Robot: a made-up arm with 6 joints.
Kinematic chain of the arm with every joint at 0, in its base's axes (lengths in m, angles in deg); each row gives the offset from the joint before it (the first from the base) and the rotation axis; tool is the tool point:
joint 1: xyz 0 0 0.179 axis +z
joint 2: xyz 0 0.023 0 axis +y
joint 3: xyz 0 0 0.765 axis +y
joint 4: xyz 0 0 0.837 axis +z
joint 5: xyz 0 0 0 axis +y
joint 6: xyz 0 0 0.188 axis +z
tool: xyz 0 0 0
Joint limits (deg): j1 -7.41..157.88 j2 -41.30..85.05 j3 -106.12..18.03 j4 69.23..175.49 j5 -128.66..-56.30 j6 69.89..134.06
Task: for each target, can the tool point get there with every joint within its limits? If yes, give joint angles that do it. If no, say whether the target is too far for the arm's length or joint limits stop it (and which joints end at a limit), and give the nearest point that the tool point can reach.
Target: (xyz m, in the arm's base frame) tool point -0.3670 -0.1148 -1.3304
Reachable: no: joint limits stop it (at a limit: joint 2, joint 3, joint 4, joint 5) | nearest point -0.9285 -0.2904 -0.0693 | short by 1.392 m
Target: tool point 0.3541 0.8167 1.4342
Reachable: yes | joints 76.03 29.39 7.42 106.33 -110.08 96.81
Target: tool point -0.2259 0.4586 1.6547
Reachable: yes | joints 131.33 33.11 -35.09 123.77 -91.57 99.36
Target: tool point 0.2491 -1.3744 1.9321
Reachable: no: too far | nearest point 0.1911 -1.0541 1.5236 | short by 0.522 m
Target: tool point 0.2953 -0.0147 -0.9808
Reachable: no: joint limits stop it (at a limit: joint 1, joint 2, joint 3, joint 4, joint 5) | nearest point 0.9404 -0.2492 -0.0693 | short by 1.141 m
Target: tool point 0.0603 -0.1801 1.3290
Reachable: yes | joints 51.69 42.42 -92.09 103.86 -85.61 86.29
